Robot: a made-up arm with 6 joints. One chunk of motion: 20 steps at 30 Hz.
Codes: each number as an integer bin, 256 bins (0 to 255) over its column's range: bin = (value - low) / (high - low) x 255, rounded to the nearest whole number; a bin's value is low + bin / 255 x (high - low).
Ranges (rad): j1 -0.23..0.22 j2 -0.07..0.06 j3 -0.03..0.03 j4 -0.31..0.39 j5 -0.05..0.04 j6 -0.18..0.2
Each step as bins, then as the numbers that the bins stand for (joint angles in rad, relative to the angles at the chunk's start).
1 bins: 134 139 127 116 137 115
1 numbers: 0.0065 0.0009 -0.0001 0.0084 -0.0016 -0.0086
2 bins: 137 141 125 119 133 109
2 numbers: 0.0118 0.0019 -0.0006 0.0167 -0.0031 -0.0176
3 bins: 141 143 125 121 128 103
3 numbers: 0.0188 0.0029 -0.0006 0.0222 -0.0048 -0.0265
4 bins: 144 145 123 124 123 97
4 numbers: 0.0241 0.0039 -0.0011 0.0304 -0.0066 -0.0355
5 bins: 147 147 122 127 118 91
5 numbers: 0.0294 0.0049 -0.0013 0.0386 -0.0084 -0.0444
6 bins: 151 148 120 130 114 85
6 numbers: 0.0365 0.0055 -0.0018 0.0469 -0.0098 -0.0533
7 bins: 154 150 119 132 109 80
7 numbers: 0.0418 0.0065 -0.0020 0.0524 -0.0115 -0.0608
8 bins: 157 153 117 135 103 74
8 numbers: 0.0471 0.0080 -0.0025 0.0606 -0.0136 -0.0697
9 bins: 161 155 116 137 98 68
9 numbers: 0.0541 0.0090 -0.0027 0.0661 -0.0154 -0.0787
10 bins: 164 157 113 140 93 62
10 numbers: 0.0594 0.0100 -0.0034 0.0743 -0.0172 -0.0876
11 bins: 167 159 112 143 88 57
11 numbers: 0.0647 0.0111 -0.0036 0.0825 -0.0189 -0.0951
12 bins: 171 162 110 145 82 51
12 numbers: 0.0718 0.0126 -0.0041 0.0880 -0.0211 -0.1040
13 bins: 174 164 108 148 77 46
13 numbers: 0.0771 0.0136 -0.0046 0.0963 -0.0228 -0.1115
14 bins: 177 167 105 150 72 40
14 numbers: 0.0824 0.0151 -0.0053 0.1018 -0.0246 -0.1204
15 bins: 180 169 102 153 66 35
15 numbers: 0.0876 0.0162 -0.0060 0.1100 -0.0267 -0.1278
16 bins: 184 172 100 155 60 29
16 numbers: 0.0947 0.0177 -0.0065 0.1155 -0.0288 -0.1368
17 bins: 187 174 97 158 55 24
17 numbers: 0.1000 0.0187 -0.0072 0.1237 -0.0306 -0.1442
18 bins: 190 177 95 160 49 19
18 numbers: 0.1053 0.0202 -0.0076 0.1292 -0.0327 -0.1517
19 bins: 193 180 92 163 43 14
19 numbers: 0.1106 0.0218 -0.0084 0.1375 -0.0348 -0.1591
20 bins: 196 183 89 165 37 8
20 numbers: 0.1159 0.0233 -0.0091 0.1429 -0.0369 -0.1681
